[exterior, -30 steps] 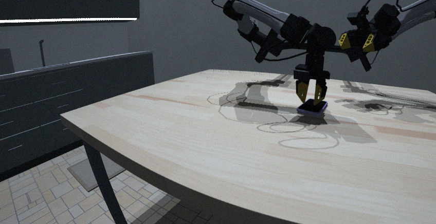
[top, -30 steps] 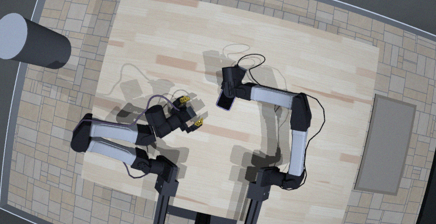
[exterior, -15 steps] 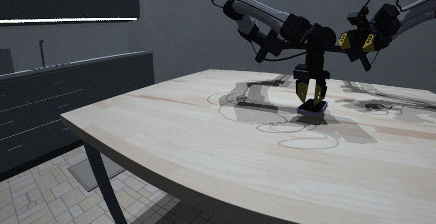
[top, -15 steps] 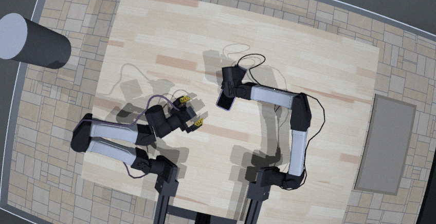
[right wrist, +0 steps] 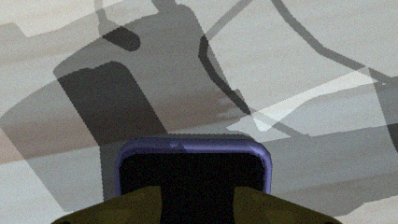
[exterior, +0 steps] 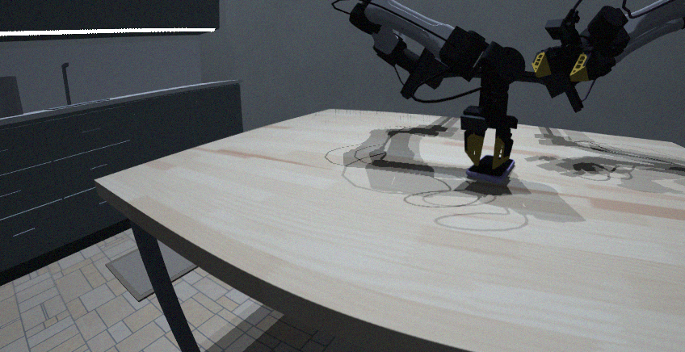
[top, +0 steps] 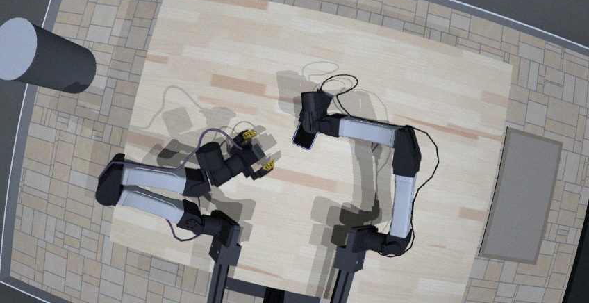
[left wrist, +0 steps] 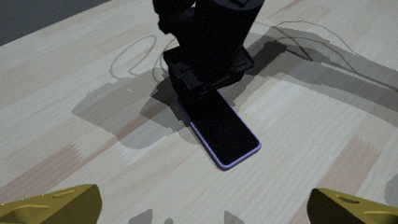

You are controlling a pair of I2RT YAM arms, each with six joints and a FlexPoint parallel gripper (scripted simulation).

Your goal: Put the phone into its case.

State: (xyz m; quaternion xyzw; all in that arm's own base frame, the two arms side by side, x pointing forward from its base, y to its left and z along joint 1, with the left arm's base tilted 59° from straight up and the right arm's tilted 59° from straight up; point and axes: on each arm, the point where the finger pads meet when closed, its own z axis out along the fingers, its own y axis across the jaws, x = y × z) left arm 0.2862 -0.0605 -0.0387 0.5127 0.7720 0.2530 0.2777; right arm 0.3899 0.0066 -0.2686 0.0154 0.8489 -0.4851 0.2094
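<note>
My right gripper is now 5 cm past the black phone, 2 cm to the right of it and 2 cm above it.
</note>
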